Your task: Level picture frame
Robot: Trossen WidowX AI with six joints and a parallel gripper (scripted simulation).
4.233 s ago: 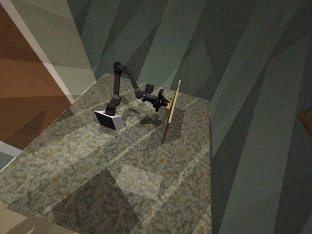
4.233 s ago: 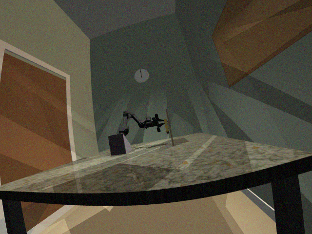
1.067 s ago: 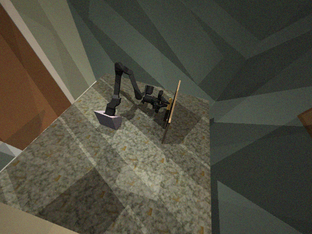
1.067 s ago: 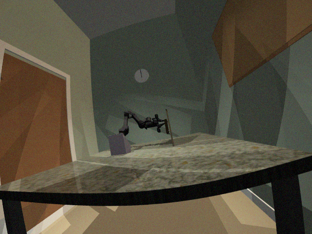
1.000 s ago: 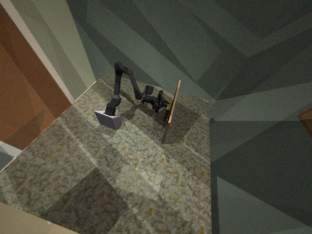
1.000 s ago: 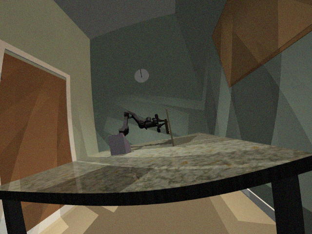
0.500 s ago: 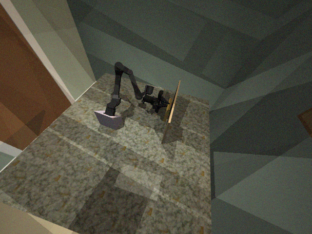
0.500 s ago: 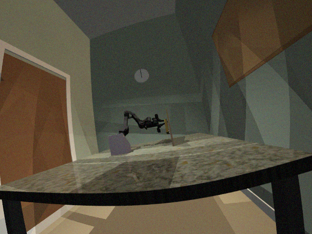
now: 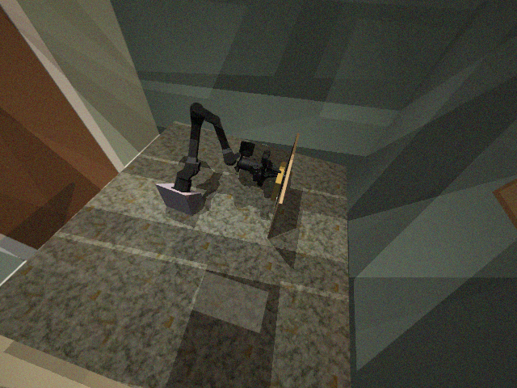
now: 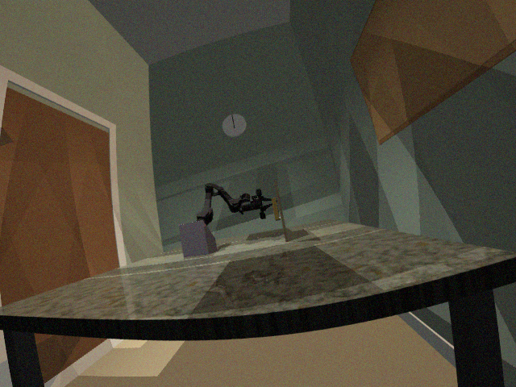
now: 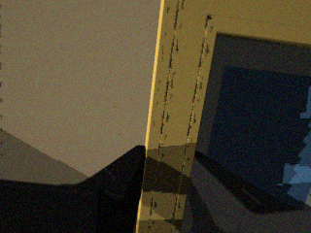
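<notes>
Right now my gripper tip is 1 cm short of the picture frame and 5 cm above it. From my gripper tip the other things lie so: thin upright wall panel: 2 cm ahead, 6 cm below.
</notes>
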